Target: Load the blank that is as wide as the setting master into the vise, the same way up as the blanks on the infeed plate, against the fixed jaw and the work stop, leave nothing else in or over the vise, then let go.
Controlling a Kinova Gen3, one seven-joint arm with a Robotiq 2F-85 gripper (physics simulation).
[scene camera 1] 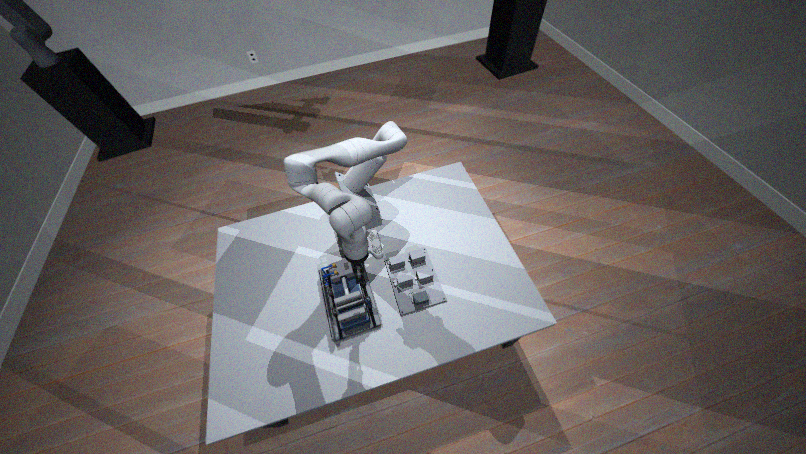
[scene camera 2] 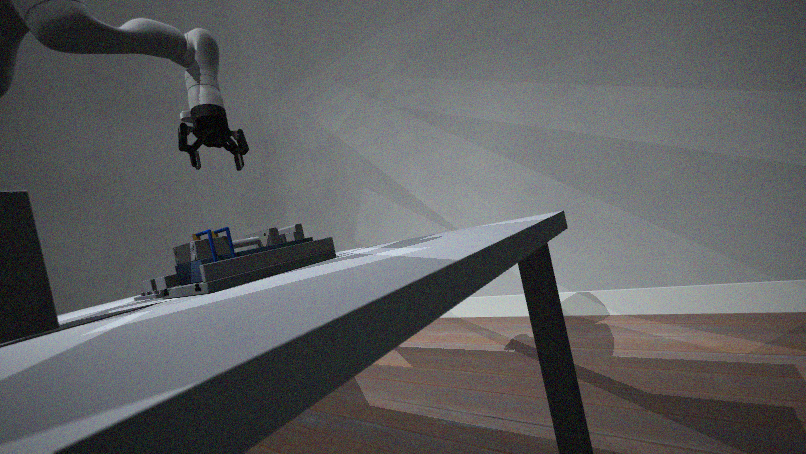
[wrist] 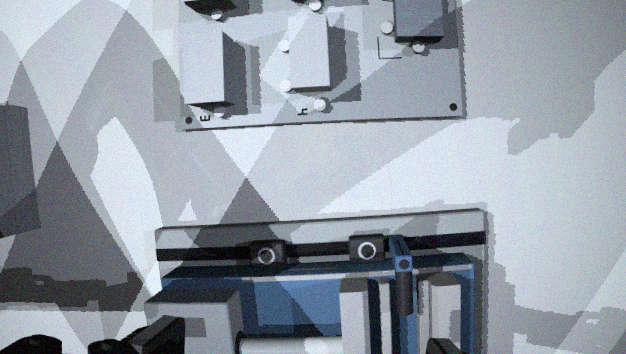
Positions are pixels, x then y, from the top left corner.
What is my gripper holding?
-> Nothing.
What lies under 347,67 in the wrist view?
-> An infeed plate.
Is my gripper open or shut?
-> Open.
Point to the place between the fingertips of my gripper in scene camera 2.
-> At 219,169
